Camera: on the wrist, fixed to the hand. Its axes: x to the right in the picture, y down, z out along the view.
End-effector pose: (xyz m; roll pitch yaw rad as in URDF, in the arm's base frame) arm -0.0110 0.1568 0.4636 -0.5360 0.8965 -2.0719
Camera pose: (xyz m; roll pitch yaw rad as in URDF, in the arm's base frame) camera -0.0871 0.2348 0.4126 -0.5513 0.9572 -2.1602
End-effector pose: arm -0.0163 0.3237 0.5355 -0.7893 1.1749 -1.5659
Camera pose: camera -0.1315 0.3421 0.5060 -0.9091 1.2170 -1.7540
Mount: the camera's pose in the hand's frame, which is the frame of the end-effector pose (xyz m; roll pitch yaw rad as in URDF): 0.0199 -0.0606 -0.1020 0.0549 0.0797 -0.0118
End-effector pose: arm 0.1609 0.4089 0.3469 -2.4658 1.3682 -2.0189
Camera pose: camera 0.0944 0.3087 0.3510 -2.5564 1.2957 -2.1690
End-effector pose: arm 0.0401 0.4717 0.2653 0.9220 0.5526 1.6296
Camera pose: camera -0.0021 0.4284 0.1613 1.0151 0.6091 1.6983
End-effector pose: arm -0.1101 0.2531 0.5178 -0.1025 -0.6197 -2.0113
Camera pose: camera -0.2046 0.2186 0.4518 -0.0344 -0.5415 -2.0345
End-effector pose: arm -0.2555 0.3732 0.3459 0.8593 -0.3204 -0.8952
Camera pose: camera -0.1921 0.3544 0.2454 0.8991 -0.2590 -0.8407
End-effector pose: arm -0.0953 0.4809 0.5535 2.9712 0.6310 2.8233
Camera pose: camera -0.1852 0.4294 0.6146 3.0431 0.5542 2.8528
